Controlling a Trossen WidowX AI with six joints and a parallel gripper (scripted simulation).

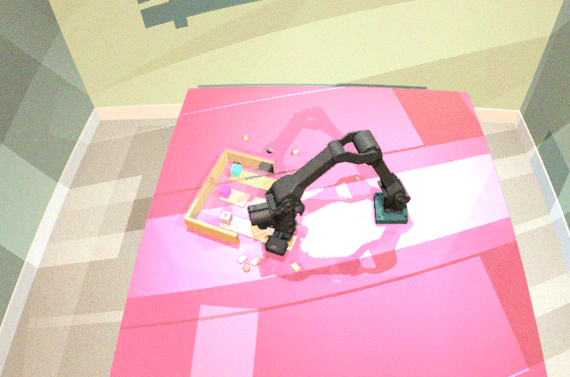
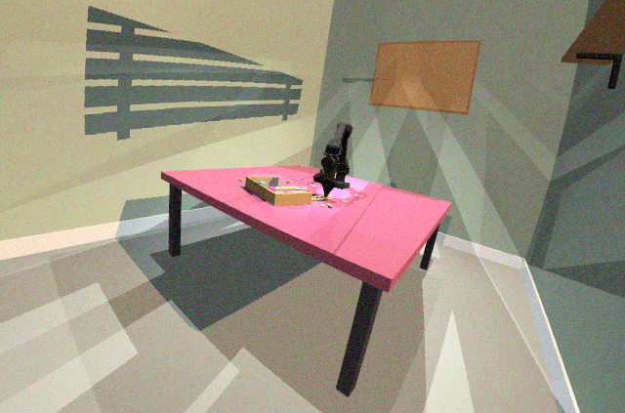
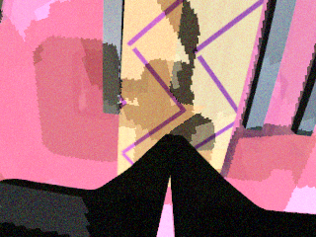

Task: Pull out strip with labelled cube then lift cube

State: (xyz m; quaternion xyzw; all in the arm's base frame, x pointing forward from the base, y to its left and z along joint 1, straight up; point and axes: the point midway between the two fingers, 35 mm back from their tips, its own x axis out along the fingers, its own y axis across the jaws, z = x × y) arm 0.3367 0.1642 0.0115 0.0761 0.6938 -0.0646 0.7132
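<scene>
Right now my gripper tip is 10 cm short of the zigzag strip and 2 cm to the left of it. Also, from my gripper tip: labelled cube 21 cm ahead, 5 cm to the right, 2 cm above.
</scene>
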